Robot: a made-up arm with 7 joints.
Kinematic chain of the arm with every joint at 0, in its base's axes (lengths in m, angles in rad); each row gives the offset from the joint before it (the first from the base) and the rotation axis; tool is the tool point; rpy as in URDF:
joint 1: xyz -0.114 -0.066 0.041 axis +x
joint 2: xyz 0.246 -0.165 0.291 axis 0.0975 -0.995 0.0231
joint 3: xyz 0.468 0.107 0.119 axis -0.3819 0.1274 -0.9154
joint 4: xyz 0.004 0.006 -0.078 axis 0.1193 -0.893 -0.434
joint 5: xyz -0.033 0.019 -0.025 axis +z
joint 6: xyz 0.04 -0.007 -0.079 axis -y
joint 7: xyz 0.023 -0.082 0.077 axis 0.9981 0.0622 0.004
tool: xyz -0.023 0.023 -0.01 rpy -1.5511 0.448 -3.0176
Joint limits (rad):
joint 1: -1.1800..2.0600
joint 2: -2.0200..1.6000
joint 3: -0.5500..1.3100
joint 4: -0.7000..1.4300
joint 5: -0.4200..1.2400
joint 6: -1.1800..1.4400
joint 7: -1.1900..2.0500
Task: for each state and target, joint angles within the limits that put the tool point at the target. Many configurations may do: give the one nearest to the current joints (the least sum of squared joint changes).
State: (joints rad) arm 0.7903 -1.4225 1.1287 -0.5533 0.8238 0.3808 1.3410
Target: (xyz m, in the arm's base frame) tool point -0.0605 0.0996 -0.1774
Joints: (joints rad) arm 1.3746 -1.9546 0.9076 -0.2443 1.0597 -0.3150 1.5484
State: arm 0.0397 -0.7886 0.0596 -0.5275 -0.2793 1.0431 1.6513
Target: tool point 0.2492 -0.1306 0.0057
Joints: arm 0.2201 -1.2303 0.6924 -0.2787 -0.4200 1.3037 1.6042
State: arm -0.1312 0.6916 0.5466 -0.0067 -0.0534 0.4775 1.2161
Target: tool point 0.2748 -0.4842 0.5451
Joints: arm 0.5398 1.0829 0.6432 -0.0745 -0.1551 0.6463 1.2901
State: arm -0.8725 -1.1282 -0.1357 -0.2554 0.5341 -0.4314 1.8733
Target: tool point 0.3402 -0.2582 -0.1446
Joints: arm -0.5127 -1.2106 -0.1318 -0.0953 0.5705 -0.7143 1.9544
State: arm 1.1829 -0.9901 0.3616 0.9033 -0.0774 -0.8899 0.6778
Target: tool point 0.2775 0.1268 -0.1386
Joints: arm 1.6180 -1.3627 0.2676 0.8776 -0.1080 -0.6800 0.6414
